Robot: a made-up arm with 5 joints.
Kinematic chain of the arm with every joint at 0, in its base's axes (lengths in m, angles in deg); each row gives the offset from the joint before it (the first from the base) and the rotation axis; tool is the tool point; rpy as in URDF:
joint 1: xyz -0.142 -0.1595 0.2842 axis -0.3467 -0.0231 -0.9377
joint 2: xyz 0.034 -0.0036 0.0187 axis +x
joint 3: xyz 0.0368 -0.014 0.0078 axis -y
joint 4: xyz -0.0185 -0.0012 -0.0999 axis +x
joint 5: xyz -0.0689 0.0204 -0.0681 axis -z
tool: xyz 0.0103 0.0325 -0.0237 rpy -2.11 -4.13 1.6
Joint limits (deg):
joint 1: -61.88..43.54
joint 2: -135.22..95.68
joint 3: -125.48..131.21
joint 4: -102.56..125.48
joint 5: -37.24..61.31
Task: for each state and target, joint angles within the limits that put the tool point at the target. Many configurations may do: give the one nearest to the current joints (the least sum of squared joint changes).
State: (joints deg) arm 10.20 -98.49 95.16 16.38 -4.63
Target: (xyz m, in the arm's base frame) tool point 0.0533 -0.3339 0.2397
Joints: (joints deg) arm 21.19 -69.38 80.92 4.55 -21.96
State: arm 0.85 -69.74 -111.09 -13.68 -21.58
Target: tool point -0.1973 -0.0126 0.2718
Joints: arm 17.42 -72.43 -99.04 10.17 -10.93
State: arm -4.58 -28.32 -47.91 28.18 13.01
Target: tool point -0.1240 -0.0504 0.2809
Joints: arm 35.07 -28.78 -73.71 61.82 6.93
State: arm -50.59 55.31 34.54 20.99 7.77
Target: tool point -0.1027 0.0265 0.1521
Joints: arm -46.17 19.46 41.28 -19.16 -8.61
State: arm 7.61 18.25 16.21 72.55 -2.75
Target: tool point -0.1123 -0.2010 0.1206
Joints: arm 25.70 -21.82 16.85 23.74 -12.43
